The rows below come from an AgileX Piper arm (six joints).
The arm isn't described. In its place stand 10 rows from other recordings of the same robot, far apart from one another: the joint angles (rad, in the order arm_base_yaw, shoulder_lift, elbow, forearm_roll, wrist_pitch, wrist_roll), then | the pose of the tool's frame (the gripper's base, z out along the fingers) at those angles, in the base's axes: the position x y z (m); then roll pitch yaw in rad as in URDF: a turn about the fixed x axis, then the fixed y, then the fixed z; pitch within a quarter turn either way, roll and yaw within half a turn.
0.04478, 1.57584, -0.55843, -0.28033, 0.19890, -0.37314 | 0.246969 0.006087 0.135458 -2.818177 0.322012 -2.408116
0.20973, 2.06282, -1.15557, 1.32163, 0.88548, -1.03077 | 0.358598 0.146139 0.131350 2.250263 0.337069 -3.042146
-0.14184, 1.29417, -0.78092, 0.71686, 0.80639, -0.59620 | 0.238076 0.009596 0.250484 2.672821 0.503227 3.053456
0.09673, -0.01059, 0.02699, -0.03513, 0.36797, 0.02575 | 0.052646 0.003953 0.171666 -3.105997 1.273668 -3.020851
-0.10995, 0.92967, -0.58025, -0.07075, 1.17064, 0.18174 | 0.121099 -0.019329 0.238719 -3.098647 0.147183 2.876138
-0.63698, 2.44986, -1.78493, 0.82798, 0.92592, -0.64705 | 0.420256 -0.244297 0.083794 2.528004 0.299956 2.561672
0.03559, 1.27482, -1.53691, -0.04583, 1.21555, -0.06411 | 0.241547 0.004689 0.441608 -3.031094 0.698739 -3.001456
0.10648, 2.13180, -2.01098, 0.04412, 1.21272, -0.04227 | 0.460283 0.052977 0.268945 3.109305 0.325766 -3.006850
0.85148, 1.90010, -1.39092, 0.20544, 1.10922, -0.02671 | 0.231232 0.289232 0.205732 2.955187 0.036013 -2.354875
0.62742, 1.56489, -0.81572, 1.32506, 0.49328, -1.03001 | 0.222397 0.212904 0.211302 2.473930 0.634884 -2.805503
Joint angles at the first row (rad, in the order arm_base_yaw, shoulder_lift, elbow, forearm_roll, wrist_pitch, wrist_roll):
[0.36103 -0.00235 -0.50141 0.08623 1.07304 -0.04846]
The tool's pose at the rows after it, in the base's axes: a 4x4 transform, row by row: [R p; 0 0 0 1], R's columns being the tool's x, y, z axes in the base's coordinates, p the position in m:
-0.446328 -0.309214 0.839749 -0.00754; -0.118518 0.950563 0.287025 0.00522; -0.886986 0.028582 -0.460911 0.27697; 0 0 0 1
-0.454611 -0.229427 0.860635 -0.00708; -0.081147 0.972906 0.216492 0.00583; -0.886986 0.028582 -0.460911 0.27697; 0 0 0 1
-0.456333 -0.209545 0.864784 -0.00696; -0.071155 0.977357 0.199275 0.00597; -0.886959 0.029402 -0.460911 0.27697; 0 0 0 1
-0.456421 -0.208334 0.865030 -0.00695; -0.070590 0.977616 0.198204 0.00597; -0.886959 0.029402 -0.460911 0.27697; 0 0 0 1
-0.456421 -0.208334 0.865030 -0.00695; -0.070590 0.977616 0.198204 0.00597; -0.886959 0.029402 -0.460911 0.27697; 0 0 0 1
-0.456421 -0.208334 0.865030 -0.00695; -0.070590 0.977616 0.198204 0.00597; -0.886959 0.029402 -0.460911 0.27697; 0 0 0 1
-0.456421 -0.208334 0.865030 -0.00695; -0.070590 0.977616 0.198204 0.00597; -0.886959 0.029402 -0.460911 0.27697; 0 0 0 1
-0.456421 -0.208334 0.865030 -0.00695; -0.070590 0.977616 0.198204 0.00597; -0.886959 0.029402 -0.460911 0.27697; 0 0 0 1
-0.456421 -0.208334 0.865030 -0.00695; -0.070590 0.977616 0.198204 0.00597; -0.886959 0.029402 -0.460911 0.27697; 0 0 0 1
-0.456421 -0.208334 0.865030 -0.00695; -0.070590 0.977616 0.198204 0.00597; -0.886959 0.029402 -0.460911 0.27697; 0 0 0 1
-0.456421 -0.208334 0.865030 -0.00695; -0.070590 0.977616 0.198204 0.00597; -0.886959 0.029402 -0.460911 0.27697; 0 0 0 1
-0.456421 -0.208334 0.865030 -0.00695; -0.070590 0.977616 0.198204 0.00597; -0.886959 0.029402 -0.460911 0.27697; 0 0 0 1
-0.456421 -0.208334 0.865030 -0.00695; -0.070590 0.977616 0.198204 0.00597; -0.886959 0.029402 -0.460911 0.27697; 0 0 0 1
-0.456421 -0.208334 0.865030 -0.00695; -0.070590 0.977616 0.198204 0.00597; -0.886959 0.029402 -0.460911 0.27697; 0 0 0 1
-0.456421 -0.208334 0.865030 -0.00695; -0.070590 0.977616 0.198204 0.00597; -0.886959 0.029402 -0.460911 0.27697; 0 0 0 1
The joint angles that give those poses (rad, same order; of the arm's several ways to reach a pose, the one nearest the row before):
[0.24397 -0.00237 -0.50140 0.08624 1.07305 -0.04847]
[0.16102 -0.00236 -0.50140 0.08627 1.07304 -0.04850]
[0.14107 -0.00235 -0.50139 0.08627 1.07303 -0.04757]
[0.13993 -0.00235 -0.50139 0.08617 1.07302 -0.04748]
[0.13993 -0.00235 -0.50139 0.08617 1.07302 -0.04748]
[0.13993 -0.00235 -0.50139 0.08617 1.07302 -0.04748]
[0.13993 -0.00235 -0.50139 0.08617 1.07302 -0.04748]
[0.13993 -0.00235 -0.50139 0.08617 1.07302 -0.04748]
[0.13993 -0.00235 -0.50139 0.08617 1.07302 -0.04748]
[0.13993 -0.00235 -0.50139 0.08617 1.07302 -0.04748]
[0.13993 -0.00235 -0.50139 0.08617 1.07302 -0.04748]
[0.13993 -0.00235 -0.50139 0.08617 1.07302 -0.04748]
[0.13993 -0.00235 -0.50139 0.08617 1.07302 -0.04748]
[0.13993 -0.00235 -0.50139 0.08617 1.07302 -0.04748]
[0.13993 -0.00235 -0.50139 0.08617 1.07302 -0.04748]

